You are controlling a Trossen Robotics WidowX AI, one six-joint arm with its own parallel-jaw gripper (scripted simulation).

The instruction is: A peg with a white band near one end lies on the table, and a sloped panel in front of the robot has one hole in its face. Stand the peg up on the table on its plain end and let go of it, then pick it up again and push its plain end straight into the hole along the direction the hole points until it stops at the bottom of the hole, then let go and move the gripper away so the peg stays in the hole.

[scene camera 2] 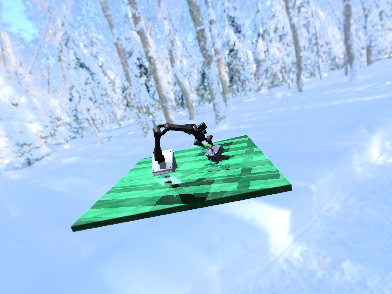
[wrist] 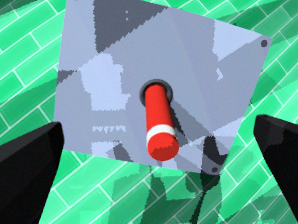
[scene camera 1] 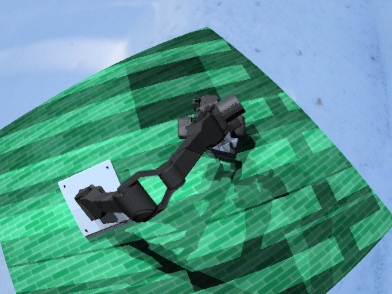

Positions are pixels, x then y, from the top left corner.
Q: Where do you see a grey sloped panel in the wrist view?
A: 213, 67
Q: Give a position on a red peg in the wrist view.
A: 163, 143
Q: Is the gripper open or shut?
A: Open.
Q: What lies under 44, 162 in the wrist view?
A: The gripper.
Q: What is the gripper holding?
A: Nothing.
